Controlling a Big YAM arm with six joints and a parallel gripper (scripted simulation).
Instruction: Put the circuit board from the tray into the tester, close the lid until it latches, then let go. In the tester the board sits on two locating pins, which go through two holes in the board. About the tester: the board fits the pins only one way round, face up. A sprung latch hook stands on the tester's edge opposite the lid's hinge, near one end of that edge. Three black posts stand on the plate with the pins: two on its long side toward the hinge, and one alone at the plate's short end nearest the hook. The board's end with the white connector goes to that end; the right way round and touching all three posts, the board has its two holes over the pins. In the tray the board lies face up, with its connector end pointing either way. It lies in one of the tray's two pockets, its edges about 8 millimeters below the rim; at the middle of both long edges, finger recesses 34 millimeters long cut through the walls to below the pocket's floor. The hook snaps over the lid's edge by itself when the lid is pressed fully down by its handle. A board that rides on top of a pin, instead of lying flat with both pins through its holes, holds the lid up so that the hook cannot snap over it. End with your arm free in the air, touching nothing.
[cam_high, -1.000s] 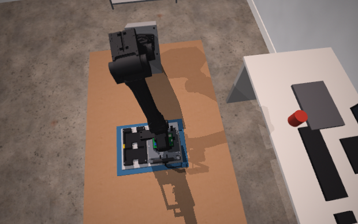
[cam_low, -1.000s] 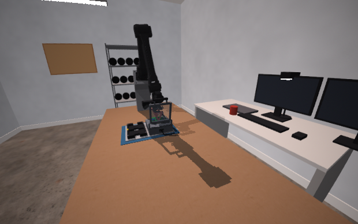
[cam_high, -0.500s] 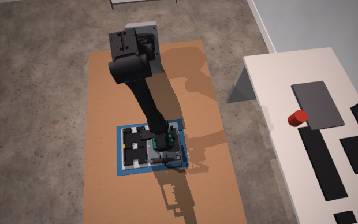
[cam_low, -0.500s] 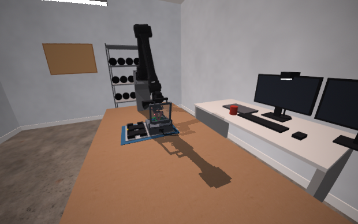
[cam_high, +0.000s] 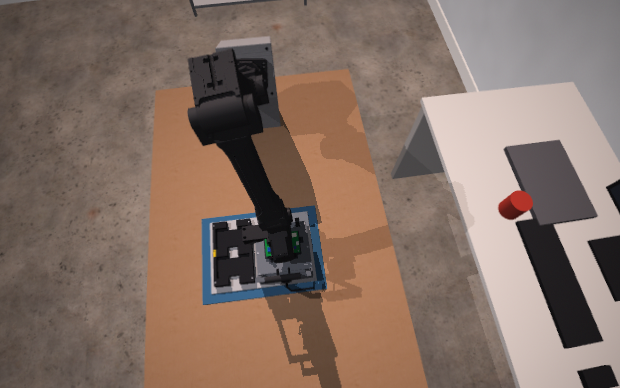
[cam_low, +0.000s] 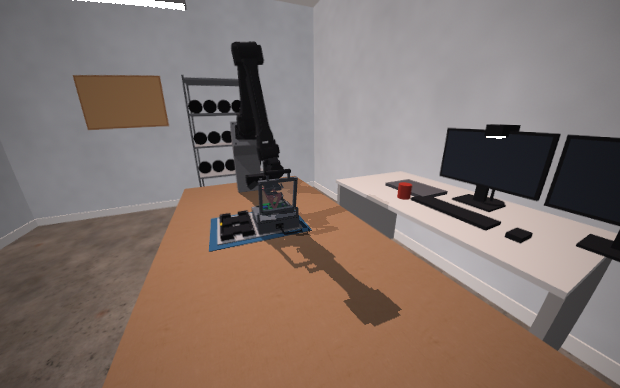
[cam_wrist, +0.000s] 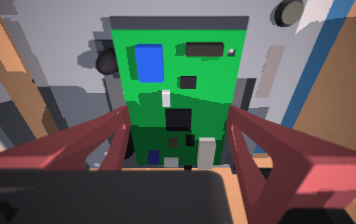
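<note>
My gripper is now right at the green circuit board. The rest, counted from my hand: clear lid (12 cm ahead, 2 cm to the left, 10 cm above).
</note>
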